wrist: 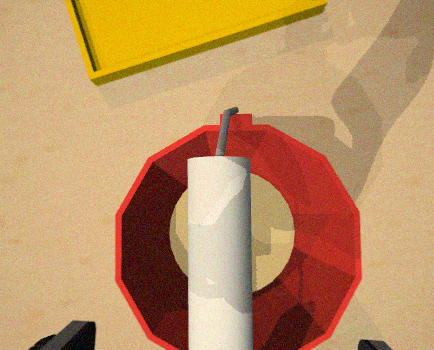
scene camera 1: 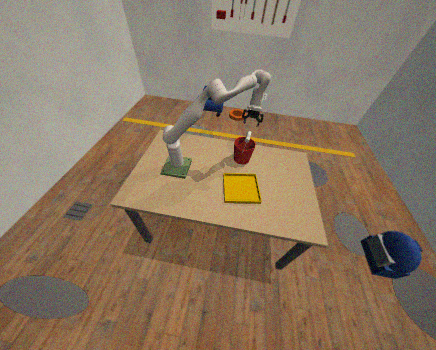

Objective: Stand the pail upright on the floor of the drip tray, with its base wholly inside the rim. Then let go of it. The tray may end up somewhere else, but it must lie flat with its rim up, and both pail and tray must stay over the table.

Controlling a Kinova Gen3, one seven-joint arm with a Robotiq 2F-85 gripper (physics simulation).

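Frame: origin at the arm's base, x ahead, y left, z up, level; centimetres.
Where they show: gripper, between the fingertips: (scene camera 1: 250, 124); arm's base, origin of its link: (scene camera 1: 177, 162).
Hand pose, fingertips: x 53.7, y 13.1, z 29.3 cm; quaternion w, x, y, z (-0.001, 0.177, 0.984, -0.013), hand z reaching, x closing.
Observation:
Things, the pixels of their top centre, and the offset from my fingertips. "pt": a spot on its surface instead. Level surfaces: height alone.
- red pail, a spot on its surface: (wrist: 330, 190) pt dx -9.1, dy -3.5, dz -17.1 cm
- white grip, centre of its top: (wrist: 219, 262) (scene camera 1: 248, 135) dx -0.5, dy -2.1, dz -7.3 cm
- yellow drip tray, centre of its top: (scene camera 1: 241, 186) dx -4.7, dy -33.5, dz -29.8 cm
- wooden table, height of its surface: dz -32.5 cm
The red pail (scene camera 1: 242, 154) (wrist: 330, 190) stands upright on the table, beyond the drip tray in the scene view. Its handle has a white grip (scene camera 1: 248, 136) (wrist: 220, 240) that stands up above the open top, with a grey wire running to a lug on the rim. The yellow drip tray (scene camera 1: 242, 202) (wrist: 210, 44) lies flat with its rim up, apart from the pail. My gripper (scene camera 1: 252, 123) (wrist: 227, 341) is open and empty above the pail and its grip. In the wrist view the fingers show at the bottom corners, on either side of the grip.
The wooden table (scene camera 1: 290, 215) (wrist: 50, 200) carries the pail, the tray and the arm's green base plate (scene camera 1: 182, 171). The base plate is left of the tray in the scene view. An orange ring-shaped object (scene camera 1: 232, 116) and blue objects are beyond the table.

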